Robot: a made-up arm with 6 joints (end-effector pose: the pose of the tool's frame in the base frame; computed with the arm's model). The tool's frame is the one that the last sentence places.
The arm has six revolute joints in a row. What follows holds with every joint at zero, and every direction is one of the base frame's.
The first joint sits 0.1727 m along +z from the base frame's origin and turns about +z.
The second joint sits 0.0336 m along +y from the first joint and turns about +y.
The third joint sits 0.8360 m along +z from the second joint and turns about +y.
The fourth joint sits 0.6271 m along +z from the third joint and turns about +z.
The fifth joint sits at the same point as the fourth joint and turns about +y.
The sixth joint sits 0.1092 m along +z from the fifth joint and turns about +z.
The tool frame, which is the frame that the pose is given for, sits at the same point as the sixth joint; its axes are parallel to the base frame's.
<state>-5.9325 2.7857 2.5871 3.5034 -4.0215 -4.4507</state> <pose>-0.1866 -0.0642 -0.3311 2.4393 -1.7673 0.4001</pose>
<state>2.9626 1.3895 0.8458 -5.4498 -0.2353 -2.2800</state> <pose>-1.3902 0.2365 -0.1153 -1.7892 -1.1967 0.7289</pose>
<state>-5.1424 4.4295 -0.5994 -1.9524 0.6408 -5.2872</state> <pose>-0.4916 -1.1366 -0.6279 2.4193 -1.0713 0.8271</pose>
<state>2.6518 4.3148 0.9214 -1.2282 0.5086 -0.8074</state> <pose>1.2321 -0.6382 0.2258 0.3229 0.9291 0.8139</pose>
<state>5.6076 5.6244 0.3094 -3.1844 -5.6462 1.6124</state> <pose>-0.6151 0.5396 1.4832 0.4935 -1.1042 -2.0322</pose>
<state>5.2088 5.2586 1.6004 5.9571 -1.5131 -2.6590</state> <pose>-0.1570 0.4337 1.1945 -0.5709 1.0774 2.1354</pose>
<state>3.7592 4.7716 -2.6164 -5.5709 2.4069 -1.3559</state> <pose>0.3811 0.1708 -0.1253 0.8435 1.4646 1.0567</pose>
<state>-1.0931 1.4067 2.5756 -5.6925 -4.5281 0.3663</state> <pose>0.2268 -0.2350 -0.0292 -0.7819 -0.0386 -0.9546</pose>
